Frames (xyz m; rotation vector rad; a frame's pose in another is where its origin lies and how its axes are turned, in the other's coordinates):
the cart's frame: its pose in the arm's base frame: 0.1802 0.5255 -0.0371 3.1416 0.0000 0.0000
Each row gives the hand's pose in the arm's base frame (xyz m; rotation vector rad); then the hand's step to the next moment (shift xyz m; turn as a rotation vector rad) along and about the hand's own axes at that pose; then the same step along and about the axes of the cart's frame.
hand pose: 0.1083 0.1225 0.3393 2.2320 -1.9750 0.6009
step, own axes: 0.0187 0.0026 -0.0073 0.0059 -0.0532 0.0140
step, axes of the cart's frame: -0.0027 0.0154 -0.0129 0.0553 0.0020 0.0011
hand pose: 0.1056 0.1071 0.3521 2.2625 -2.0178 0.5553
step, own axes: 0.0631 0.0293 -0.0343 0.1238 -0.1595 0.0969
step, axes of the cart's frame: -0.0312 0.0545 -0.0455 0.1865 0.1220 0.0223
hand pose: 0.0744 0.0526 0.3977 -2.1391 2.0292 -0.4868
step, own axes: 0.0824 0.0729 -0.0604 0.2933 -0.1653 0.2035
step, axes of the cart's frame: -0.0864 0.0802 -0.0431 0.2328 0.3014 0.0984
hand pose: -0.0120 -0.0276 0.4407 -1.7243 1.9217 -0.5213
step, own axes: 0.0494 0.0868 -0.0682 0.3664 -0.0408 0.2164
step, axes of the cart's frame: -0.1136 0.0415 0.0020 0.1359 0.3579 0.1902
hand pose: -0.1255 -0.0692 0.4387 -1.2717 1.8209 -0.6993
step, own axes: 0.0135 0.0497 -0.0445 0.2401 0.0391 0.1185
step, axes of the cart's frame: -0.0650 -0.0044 0.0195 0.0363 0.2119 0.1644
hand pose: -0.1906 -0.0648 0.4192 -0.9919 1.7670 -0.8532
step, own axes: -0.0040 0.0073 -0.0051 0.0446 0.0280 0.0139
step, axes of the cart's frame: -0.0056 -0.0074 0.0030 -0.0062 0.0292 0.0455
